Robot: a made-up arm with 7 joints. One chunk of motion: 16 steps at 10 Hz.
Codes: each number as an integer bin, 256 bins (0 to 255) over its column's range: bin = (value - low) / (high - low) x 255, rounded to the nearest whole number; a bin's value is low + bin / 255 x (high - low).
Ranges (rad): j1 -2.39..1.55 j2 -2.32..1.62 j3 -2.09..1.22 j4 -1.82..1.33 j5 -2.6..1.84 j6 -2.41..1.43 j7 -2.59..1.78
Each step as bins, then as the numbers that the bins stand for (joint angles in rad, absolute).
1 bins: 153 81 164 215 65 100 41
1 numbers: -0.0260 -1.0685 0.0388 0.8359 -1.4682 -0.9041 -1.8874
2 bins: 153 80 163 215 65 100 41
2 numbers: -0.0260 -1.0839 0.0258 0.8359 -1.4682 -0.9041 -1.8874
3 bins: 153 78 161 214 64 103 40
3 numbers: -0.0260 -1.1148 -0.0002 0.8235 -1.4856 -0.8589 -1.9045
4 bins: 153 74 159 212 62 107 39
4 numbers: -0.0260 -1.1766 -0.0261 0.7988 -1.5205 -0.7987 -1.9216
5 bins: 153 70 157 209 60 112 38
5 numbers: -0.0260 -1.2384 -0.0521 0.7618 -1.5553 -0.7234 -1.9388
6 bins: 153 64 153 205 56 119 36
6 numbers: -0.0260 -1.3311 -0.1040 0.7124 -1.6249 -0.6180 -1.9731
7 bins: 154 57 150 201 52 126 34
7 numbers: -0.0105 -1.4393 -0.1429 0.6629 -1.6946 -0.5126 -2.0073
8 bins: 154 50 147 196 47 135 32
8 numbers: -0.0105 -1.5475 -0.1819 0.6012 -1.7816 -0.3771 -2.0416
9 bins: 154 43 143 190 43 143 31
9 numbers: -0.0105 -1.6556 -0.2338 0.5271 -1.8513 -0.2566 -2.0587
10 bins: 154 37 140 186 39 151 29
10 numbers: -0.0105 -1.7483 -0.2727 0.4776 -1.9209 -0.1361 -2.0930
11 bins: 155 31 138 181 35 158 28
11 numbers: 0.0049 -1.8410 -0.2987 0.4159 -1.9906 -0.0307 -2.1102
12 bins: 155 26 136 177 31 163 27
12 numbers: 0.0049 -1.9183 -0.3247 0.3665 -2.0602 0.0446 -2.1273
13 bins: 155 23 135 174 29 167 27
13 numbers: 0.0049 -1.9646 -0.3376 0.3294 -2.0951 0.1048 -2.1273
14 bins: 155 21 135 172 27 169 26
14 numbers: 0.0049 -1.9955 -0.3376 0.3047 -2.1299 0.1349 -2.1444
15 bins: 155 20 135 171 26 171 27
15 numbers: 0.0049 -2.0110 -0.3376 0.2924 -2.1473 0.1651 -2.1273
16 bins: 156 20 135 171 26 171 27
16 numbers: 0.0204 -2.0110 -0.3376 0.2924 -2.1473 0.1651 -2.1273
